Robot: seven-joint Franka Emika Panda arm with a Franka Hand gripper.
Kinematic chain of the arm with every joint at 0, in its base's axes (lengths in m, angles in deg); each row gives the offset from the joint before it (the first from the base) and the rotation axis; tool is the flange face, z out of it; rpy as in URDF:
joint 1: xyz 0 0 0.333 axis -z
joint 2: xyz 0 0 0 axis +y
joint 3: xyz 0 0 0.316 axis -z
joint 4: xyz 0.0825 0 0 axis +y
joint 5: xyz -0.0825 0 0.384 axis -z
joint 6: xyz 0 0 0 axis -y
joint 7: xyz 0.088 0 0 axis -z
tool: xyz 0 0 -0.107 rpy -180 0 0
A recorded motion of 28 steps. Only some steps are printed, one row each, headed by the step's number.
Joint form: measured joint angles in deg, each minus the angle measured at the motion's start. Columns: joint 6, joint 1, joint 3, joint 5, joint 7, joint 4, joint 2.
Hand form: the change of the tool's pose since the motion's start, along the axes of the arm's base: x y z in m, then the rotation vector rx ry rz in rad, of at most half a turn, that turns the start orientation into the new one. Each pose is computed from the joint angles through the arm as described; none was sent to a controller.
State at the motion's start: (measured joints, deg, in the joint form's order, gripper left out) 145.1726 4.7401 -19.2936 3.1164 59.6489 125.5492 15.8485
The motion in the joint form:
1: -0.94 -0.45 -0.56 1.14 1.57 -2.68 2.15
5: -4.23 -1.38 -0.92 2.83 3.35 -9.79 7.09
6: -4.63 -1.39 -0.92 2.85 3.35 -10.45 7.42
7: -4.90 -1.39 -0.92 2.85 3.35 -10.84 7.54
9: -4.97 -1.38 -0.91 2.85 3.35 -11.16 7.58
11: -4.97 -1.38 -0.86 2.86 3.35 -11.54 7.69
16: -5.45 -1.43 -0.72 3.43 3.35 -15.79 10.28
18: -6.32 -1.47 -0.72 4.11 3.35 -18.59 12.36
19: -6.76 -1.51 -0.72 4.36 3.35 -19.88 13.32
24: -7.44 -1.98 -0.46 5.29 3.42 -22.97 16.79
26: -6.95 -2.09 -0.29 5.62 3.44 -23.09 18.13
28: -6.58 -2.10 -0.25 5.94 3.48 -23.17 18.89
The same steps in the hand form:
1: 0.0095 0.0118 -0.0024 0.0022 0.0053 0.0015
5: 0.0366 0.0284 -0.0050 0.0070 0.0213 0.0033
6: 0.0393 0.0287 -0.0042 0.0078 0.0225 0.0026
7: 0.0410 0.0288 -0.0031 0.0081 0.0225 0.0020
9: 0.0427 0.0287 -0.0013 0.0092 0.0191 0.0010
11: 0.0449 0.0284 0.0003 0.0106 0.0146 -0.0005
16: 0.0655 0.0291 0.0037 0.0219 -0.0060 -0.0048
18: 0.0772 0.0299 0.0009 0.0233 -0.0056 -0.0025
19: 0.0824 0.0303 -0.0006 0.0243 -0.0044 -0.0020
24: 0.0933 0.0328 -0.0172 0.0233 0.0113 0.0033
26: 0.0929 0.0326 -0.0306 0.0224 0.0230 0.0052
28: 0.0929 0.0325 -0.0379 0.0215 0.0273 0.0071

